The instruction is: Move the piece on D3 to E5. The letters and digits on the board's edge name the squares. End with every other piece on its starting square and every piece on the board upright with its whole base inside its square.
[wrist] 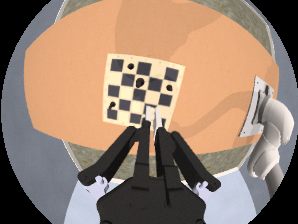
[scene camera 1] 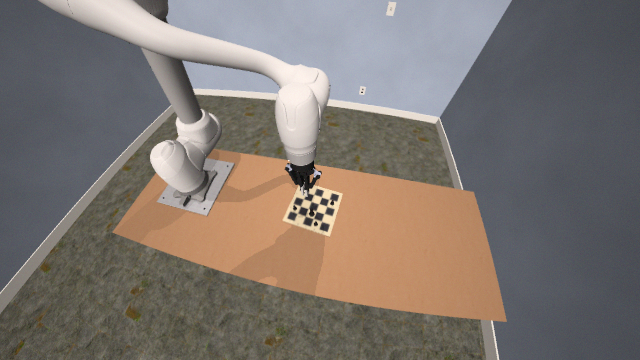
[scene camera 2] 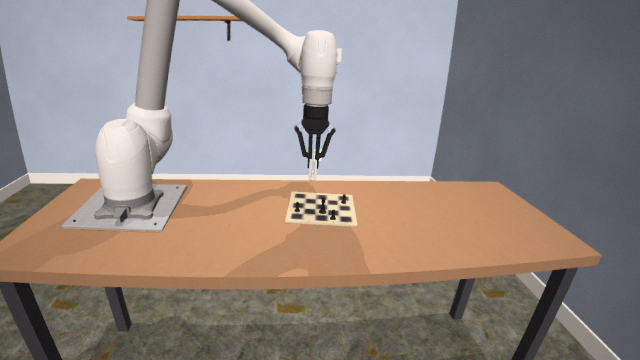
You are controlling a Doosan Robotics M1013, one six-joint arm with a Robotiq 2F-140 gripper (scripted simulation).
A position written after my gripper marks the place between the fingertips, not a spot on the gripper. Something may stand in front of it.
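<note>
My gripper is visible to me in scene camera 2 and in the wrist view: I find the gripper (scene camera 2: 312, 177) (wrist: 151, 113).
</note>
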